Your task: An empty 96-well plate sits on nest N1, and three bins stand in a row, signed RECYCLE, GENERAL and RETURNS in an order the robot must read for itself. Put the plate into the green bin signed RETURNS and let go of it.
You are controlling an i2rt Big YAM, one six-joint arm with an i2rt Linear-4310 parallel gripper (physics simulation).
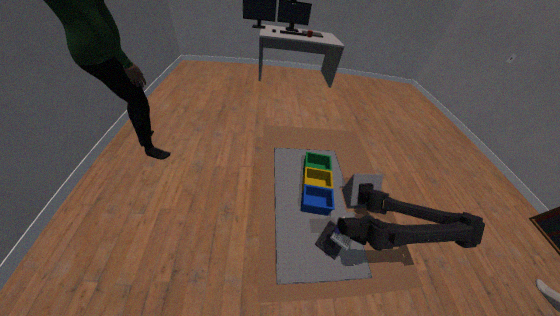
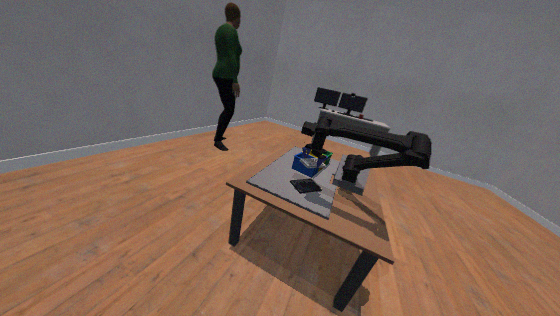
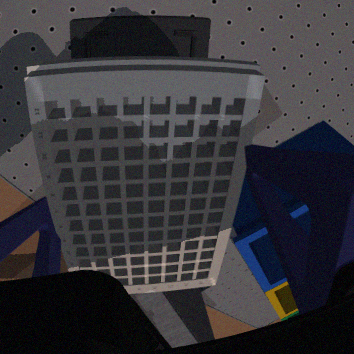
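Seen in the pictures: gripper, fingertip midpoint: [image 2: 311, 163] [image 3: 142, 183]; arm's base, link origin: [image 1: 364, 193] [image 2: 350, 172].
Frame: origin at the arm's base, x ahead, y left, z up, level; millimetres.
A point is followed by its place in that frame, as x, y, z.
The 96-well plate [image 1: 342, 240] {260, 268, 75} [image 2: 310, 163] {246, 263, 79} [image 3: 145, 175] {252, 250, 82} is pale grey with dark wells. My gripper [image 1: 341, 236] {244, 243, 73} [image 2: 312, 159] {244, 243, 73} [image 3: 142, 183] {244, 243, 73} is shut on it, with blue fingers at its two long sides. The plate is held in the air, above and apart from the dark nest [image 1: 326, 241] {274, 231, -78} [image 2: 306, 185] {233, 229, -78} [image 3: 140, 37] {279, 265, -79}. The green bin [image 1: 318, 161] {211, -288, -55} [image 2: 328, 156] {168, -177, 4} [image 3: 290, 316] {161, -277, -25} stands at the far end of the row, beyond the yellow bin [image 1: 318, 178] {235, -159, -72} [image 3: 283, 300] {189, -151, -14} and the blue bin [image 1: 318, 198] {262, -22, -85} [image 2: 305, 168] [image 3: 272, 260] {226, -27, -21}. The signs cannot be read here.
The bins and nest are on a grey perforated board [image 1: 295, 260] {447, 307, -90} [image 2: 270, 180] {437, 307, -90} on a wooden table [image 2: 240, 188] {539, 466, -104}. The arm's base plinth [image 1: 356, 187] {59, -27, 26} [image 2: 347, 185] {-7, 48, -72} stands beside the bins. A person in green [image 1: 95, 35] [image 2: 227, 52] stands on the floor beyond the table.
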